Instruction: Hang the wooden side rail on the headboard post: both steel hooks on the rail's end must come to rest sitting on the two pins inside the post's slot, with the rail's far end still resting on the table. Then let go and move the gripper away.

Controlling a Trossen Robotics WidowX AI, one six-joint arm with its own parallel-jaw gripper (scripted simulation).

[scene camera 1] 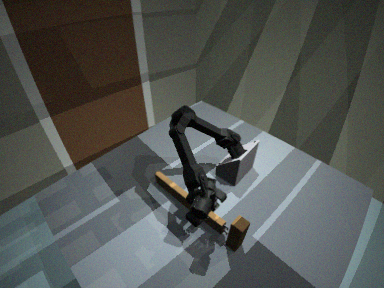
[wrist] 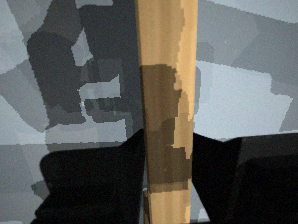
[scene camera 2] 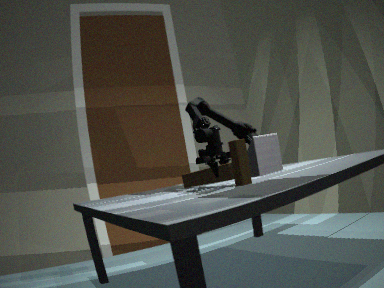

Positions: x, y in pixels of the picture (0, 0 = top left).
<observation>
side rail: scene camera 1; wrist 166, 43; scene camera 2
same spot on side rail: [scene camera 1: 178, 193] = [scene camera 2: 198, 171]
</observation>
